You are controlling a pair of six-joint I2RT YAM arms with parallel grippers.
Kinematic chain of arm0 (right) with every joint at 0, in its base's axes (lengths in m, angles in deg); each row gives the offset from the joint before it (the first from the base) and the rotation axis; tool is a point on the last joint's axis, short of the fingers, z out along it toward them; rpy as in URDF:
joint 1: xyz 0 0 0.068 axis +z
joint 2: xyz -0.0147 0.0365 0.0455 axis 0.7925 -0.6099 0
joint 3: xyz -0.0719 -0.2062 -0.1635 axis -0.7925 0.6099 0
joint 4: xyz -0.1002 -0.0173 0.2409 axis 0.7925 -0.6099 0
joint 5: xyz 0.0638 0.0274 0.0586 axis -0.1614 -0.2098 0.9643
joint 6: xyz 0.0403 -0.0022 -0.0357 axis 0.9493 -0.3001 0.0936
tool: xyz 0 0 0 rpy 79.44 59.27 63.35
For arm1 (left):
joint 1: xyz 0 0 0.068 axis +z
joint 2: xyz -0.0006 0.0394 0.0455 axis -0.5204 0.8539 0
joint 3: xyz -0.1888 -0.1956 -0.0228 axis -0.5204 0.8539 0
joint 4: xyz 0.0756 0.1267 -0.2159 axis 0.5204 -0.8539 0
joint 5: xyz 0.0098 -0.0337 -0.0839 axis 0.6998 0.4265 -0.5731
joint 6: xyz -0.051 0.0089 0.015 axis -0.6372 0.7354 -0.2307
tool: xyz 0 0 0 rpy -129.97 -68.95 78.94
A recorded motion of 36 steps. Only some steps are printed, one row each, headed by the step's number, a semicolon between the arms.
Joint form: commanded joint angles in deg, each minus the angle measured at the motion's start. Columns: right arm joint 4, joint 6, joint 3, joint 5, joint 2, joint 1; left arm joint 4, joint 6, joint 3, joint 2, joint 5, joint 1.
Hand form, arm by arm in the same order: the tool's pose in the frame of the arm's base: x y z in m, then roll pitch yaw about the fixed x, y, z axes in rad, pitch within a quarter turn. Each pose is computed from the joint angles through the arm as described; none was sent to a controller.
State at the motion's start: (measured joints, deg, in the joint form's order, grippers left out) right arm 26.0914 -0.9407 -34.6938 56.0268 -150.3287 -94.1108; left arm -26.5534 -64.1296 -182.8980 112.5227 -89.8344 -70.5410
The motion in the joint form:
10: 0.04 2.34 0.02 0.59 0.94 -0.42; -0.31 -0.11 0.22 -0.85 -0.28 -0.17
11: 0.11 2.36 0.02 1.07 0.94 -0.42; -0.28 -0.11 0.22 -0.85 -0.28 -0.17
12: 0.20 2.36 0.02 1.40 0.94 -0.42; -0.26 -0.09 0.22 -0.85 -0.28 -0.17
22: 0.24 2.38 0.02 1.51 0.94 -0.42; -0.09 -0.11 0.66 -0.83 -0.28 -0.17
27: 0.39 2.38 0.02 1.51 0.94 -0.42; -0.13 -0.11 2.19 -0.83 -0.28 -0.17
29: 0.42 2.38 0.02 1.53 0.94 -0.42; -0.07 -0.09 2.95 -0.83 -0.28 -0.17
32: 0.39 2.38 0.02 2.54 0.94 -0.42; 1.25 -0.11 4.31 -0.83 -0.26 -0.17
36: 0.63 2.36 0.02 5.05 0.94 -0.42; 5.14 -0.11 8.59 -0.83 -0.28 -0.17
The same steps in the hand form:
10: 0.2890 -0.2716 0.2229 -3.0195 0.3447 2.0932; 0.2720 -0.2359 0.3127 -2.8724 0.1895 2.3507
11: 0.2893 -0.2715 0.2229 -3.0281 0.3434 2.0924; 0.2720 -0.2359 0.3127 -2.8724 0.1900 2.3507
12: 0.2896 -0.2715 0.2229 -3.0342 0.3432 2.0920; 0.2721 -0.2359 0.3127 -2.8725 0.1904 2.3503
22: 0.2897 -0.2715 0.2229 -3.0364 0.3433 2.0915; 0.2720 -0.2359 0.3106 -2.8719 0.1853 2.3508
27: 0.2899 -0.2716 0.2230 -3.0372 0.3458 2.0912; 0.2708 -0.2348 0.3036 -2.8690 0.1580 2.3512
29: 0.2899 -0.2717 0.2230 -3.0377 0.3462 2.0911; 0.2702 -0.2344 0.3001 -2.8678 0.1460 2.3511
32: 0.2903 -0.2712 0.2229 -3.0546 0.3405 2.0906; 0.2708 -0.2349 0.2942 -2.8680 0.1452 2.3514
36: 0.2918 -0.2704 0.2228 -3.0980 0.3314 2.0897; 0.2718 -0.2357 0.2754 -2.8670 0.1384 2.3515

